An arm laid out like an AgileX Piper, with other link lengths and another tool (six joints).
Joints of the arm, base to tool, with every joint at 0 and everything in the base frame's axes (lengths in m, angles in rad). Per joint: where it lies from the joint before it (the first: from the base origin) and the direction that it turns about. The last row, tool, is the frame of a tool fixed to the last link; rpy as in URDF.
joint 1: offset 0 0 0.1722 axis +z
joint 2: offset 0 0 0 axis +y
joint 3: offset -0.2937 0 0.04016 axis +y
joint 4: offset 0.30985 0 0.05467 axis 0.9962 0 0.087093
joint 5: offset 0 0 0 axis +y
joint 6: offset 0.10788 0 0.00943 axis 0.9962 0 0.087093
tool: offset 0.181 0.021 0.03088 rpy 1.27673 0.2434 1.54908
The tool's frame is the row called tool.
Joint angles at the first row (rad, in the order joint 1, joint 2, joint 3, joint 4, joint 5, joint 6):
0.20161, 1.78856, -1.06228, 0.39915, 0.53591, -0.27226
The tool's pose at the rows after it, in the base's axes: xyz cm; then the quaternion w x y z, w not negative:
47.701 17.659 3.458 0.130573 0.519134 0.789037 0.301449
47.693 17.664 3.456 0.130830 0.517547 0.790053 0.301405
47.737 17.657 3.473 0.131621 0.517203 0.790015 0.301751
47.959 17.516 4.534 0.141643 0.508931 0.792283 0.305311
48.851 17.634 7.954 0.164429 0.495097 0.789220 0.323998
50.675 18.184 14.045 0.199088 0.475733 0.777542 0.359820
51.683 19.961 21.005 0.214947 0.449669 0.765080 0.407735
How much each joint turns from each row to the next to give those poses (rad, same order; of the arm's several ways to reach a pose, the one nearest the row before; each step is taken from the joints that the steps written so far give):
-0.00001, 0.00390, 0.00002, 0.00149, 0.00000, -0.00618
0.00001, 0.00001, -0.00003, -0.00002, 0.00000, -0.00378
0.00001, 0.00000, 0.00002, 0.00001, -0.00172, -0.00074
-0.00002, -0.02346, 0.00000, -0.01650, 0.00183, -0.00002
0.00000, -0.05945, -0.01406, -0.01281, 0.01021, 0.00001
0.00001, -0.07353, -0.05656, -0.00242, 0.02245, 0.00001
0.00190, -0.05764, -0.08781, 0.06159, 0.05595, -0.04526

